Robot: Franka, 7 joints.
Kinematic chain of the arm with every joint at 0, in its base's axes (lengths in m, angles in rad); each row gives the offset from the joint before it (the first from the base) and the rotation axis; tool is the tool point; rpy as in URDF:
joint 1: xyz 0 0 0.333 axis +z
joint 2: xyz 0 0 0 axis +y
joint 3: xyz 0 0 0.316 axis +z
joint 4: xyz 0.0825 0 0 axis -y
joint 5: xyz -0.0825 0 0.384 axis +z
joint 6: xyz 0 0 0 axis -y
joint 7: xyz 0.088 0 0 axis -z
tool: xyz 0 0 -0.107 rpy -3.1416 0 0
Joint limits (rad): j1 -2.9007..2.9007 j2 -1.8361..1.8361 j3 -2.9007..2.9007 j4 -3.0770..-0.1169 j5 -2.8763..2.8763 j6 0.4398..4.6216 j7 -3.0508..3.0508
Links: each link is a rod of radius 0.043 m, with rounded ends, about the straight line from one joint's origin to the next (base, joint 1, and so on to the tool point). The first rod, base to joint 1, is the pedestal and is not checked.
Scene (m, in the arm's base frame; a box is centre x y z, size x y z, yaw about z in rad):
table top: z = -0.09
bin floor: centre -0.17 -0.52 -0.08 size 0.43 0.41 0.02 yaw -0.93
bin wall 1: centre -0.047 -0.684 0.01 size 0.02 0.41 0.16 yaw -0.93
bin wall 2: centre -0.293 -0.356 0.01 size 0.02 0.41 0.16 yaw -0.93
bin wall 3: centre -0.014 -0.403 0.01 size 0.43 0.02 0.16 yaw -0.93
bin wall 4: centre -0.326 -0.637 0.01 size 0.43 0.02 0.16 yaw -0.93
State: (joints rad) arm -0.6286 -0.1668 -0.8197 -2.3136 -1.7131 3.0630 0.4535
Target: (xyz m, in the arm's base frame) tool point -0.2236 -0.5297 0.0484
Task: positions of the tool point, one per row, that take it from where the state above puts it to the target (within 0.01 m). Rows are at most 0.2 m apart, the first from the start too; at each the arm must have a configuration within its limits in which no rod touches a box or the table.
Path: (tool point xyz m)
1: 0.0648 -0.5365 0.3554
2: -0.0209 -0.5716 0.2649
3: -0.1208 -0.5723 0.1611
4: -0.2236 -0.5297 0.0484

